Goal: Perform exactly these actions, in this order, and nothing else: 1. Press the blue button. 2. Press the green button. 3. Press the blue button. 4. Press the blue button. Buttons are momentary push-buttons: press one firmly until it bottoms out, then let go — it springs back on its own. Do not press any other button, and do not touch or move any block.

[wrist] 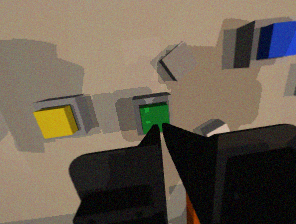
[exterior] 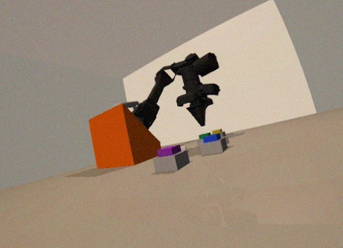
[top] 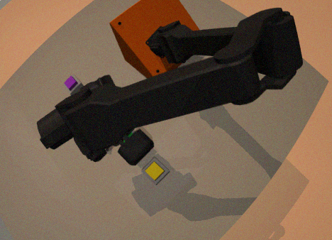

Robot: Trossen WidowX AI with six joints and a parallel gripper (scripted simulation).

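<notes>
Right now my gripper tip is 3 cm above the green button. Round my gripper tip: small grey block 5 cm ahead, 4 cm to the right, 5 cm below; blue button 5 cm ahead, 15 cm to the right, 3 cm below; yellow button 2 cm ahead, 11 cm to the left, 3 cm below.
</notes>
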